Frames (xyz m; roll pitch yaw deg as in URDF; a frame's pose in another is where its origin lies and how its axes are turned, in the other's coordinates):
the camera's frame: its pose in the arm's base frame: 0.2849 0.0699 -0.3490 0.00 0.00 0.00
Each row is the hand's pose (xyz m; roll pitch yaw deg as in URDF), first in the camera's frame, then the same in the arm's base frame.
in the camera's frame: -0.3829 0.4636 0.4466 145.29 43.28 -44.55
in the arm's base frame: -0.0980 0.5335 0.0976 145.29 43.28 -44.55
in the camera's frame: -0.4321 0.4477 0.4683 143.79 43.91 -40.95
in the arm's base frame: -0.1472 0.5176 0.1193 143.79 43.91 -40.95
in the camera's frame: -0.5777 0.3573 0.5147 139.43 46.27 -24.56
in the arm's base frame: -0.2928 0.4272 0.1657 139.43 46.27 -24.56
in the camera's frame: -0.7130 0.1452 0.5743 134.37 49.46 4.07
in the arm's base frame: -0.4281 0.2151 0.2253 134.37 49.46 4.07
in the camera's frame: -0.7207 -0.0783 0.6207 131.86 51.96 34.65
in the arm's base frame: -0.4358 -0.0084 0.2717 131.86 51.96 34.65
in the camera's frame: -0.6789 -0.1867 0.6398 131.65 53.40 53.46
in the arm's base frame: -0.3940 -0.1168 0.2908 131.65 53.40 53.46
